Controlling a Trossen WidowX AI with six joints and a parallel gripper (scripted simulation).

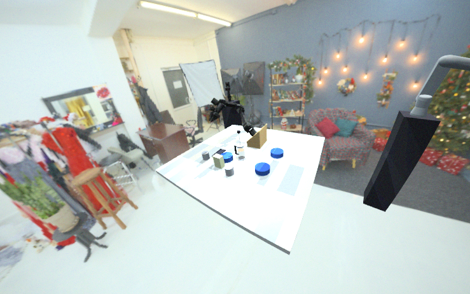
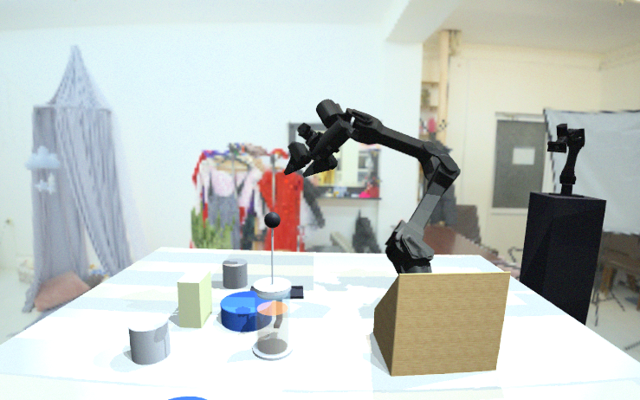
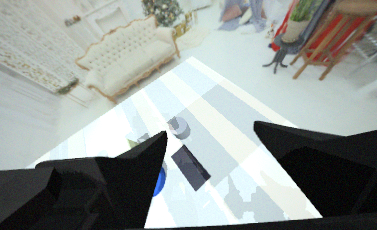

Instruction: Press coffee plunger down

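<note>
My gripper tip is 3 cm past the coffee press, 33 cm to the right of it and 20 cm above it. Also, from my gripper tip: dark flat tile: 3 cm ahead, 8 cm to the left, 33 cm below.
</note>
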